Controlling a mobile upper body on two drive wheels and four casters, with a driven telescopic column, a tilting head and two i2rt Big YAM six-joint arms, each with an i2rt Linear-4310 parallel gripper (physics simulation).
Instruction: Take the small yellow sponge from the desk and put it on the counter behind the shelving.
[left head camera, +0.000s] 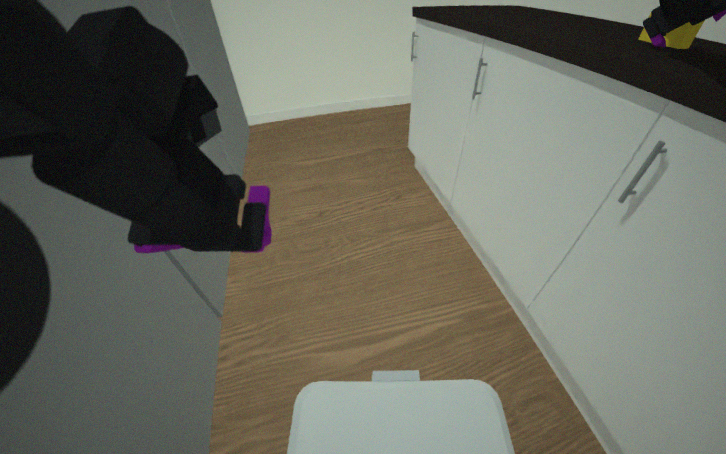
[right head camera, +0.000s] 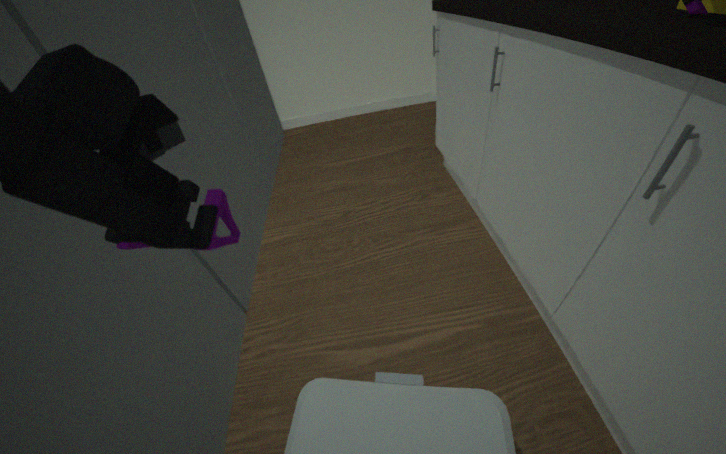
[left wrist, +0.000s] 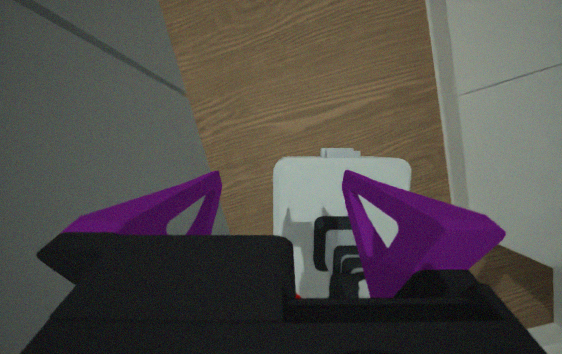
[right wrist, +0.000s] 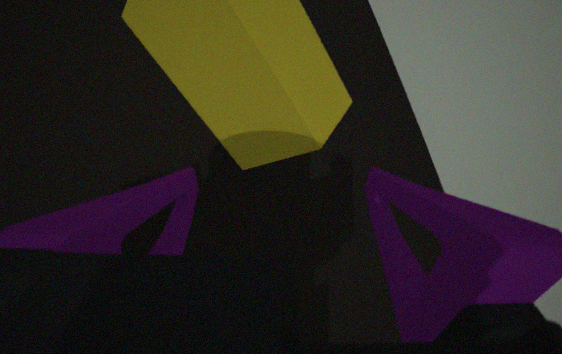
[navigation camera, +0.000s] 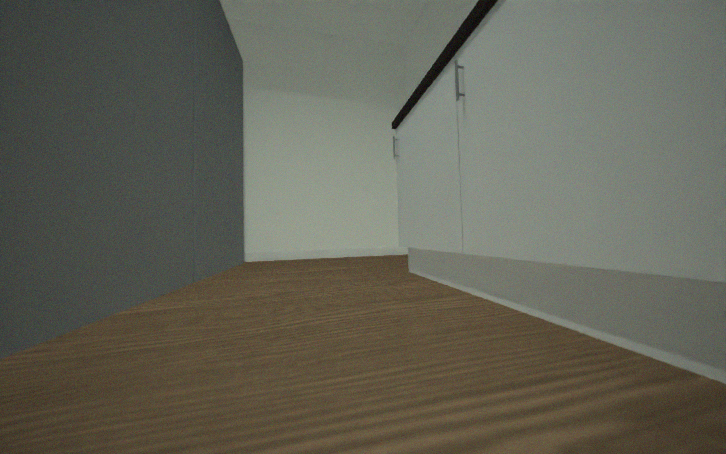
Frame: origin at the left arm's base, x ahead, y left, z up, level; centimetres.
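Seen in the pictures: left gripper, fingertip midpoint: (left head camera: 234, 238) (right head camera: 209, 237) (left wrist: 281, 177); right gripper, fingertip midpoint: (left head camera: 688, 32) (right wrist: 281, 177).
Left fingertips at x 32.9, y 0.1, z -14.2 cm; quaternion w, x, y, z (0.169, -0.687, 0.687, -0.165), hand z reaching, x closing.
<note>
Offsets run from my left fingertips to a thing's top centre. "spot": to the spot under its first point. Level surfaces: height alone.
The small yellow sponge @(dx +51.9, dy -90.7, dz +19.1 cm) (left head camera: 685, 38) (right head camera: 716, 6) (right wrist: 235, 65) is at the dark counter top (left head camera: 508, 26) (right head camera: 588, 26) (right wrist: 75, 125), at the upper right in the head views. My right gripper (left head camera: 689, 28) (right wrist: 281, 177) is open, its purple fingers wide apart. In the right wrist view the sponge's near end shows just beyond the gap between the fingertips, with a shadow over it. The gripper's arm partly covers the sponge in the left head view. My left gripper (left head camera: 211, 247) (left wrist: 281, 177) is open and empty, high beside the grey panel at the left.
White cabinets (left head camera: 535, 133) (right head camera: 562, 133) (navigation camera: 562, 160) with bar handles stand under the counter. A tall grey panel @(spot: dx -4.2, dy +37.9, dz -27.5 cm) (left head camera: 107, 347) (right head camera: 133, 347) (navigation camera: 107, 160) runs along the left. Wooden floor @(dz -78.1 cm) (left head camera: 348, 240) (navigation camera: 321, 347) lies between them, with a pale wall (left head camera: 321, 53) (navigation camera: 321, 176) behind.
</note>
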